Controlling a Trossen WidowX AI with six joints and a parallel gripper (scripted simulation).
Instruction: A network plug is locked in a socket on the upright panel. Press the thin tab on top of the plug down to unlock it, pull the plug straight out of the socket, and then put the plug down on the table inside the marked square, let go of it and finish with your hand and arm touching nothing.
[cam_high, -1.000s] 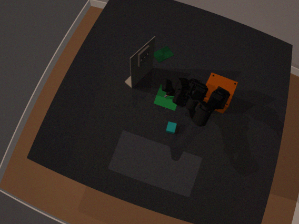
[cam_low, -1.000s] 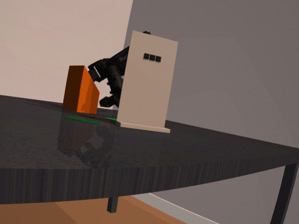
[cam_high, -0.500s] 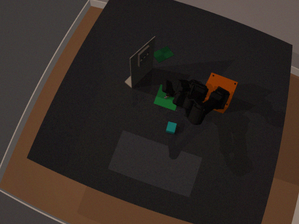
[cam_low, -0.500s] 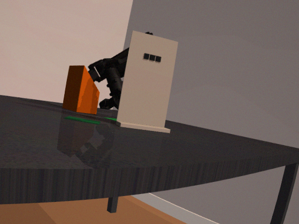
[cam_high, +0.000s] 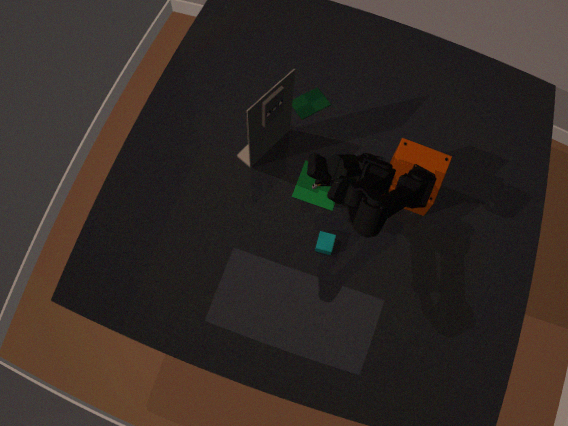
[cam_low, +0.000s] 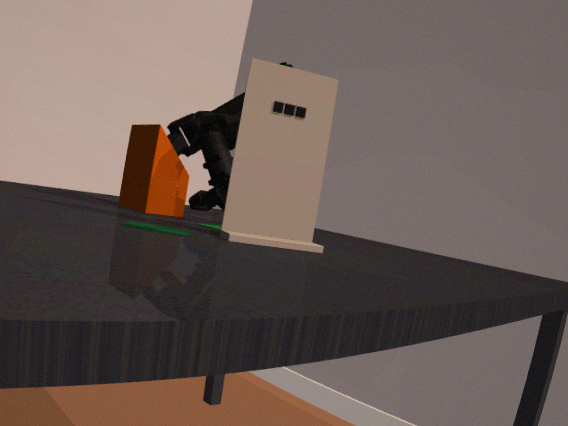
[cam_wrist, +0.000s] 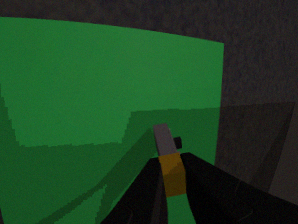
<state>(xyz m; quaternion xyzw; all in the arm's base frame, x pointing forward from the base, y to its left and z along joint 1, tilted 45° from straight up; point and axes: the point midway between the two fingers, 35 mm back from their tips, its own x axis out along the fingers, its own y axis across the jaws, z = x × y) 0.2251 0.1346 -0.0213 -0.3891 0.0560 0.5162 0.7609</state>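
Now: gripper tip right at the network plug. Also, from my gripper tip: teal cube 90 mm behind, 150 mm to the left; then beige upright panel 180 mm ahead, 50 mm to the right, 130 mm above; then dark green square 130 mm ahead, 240 mm to the right, 20 mm below.
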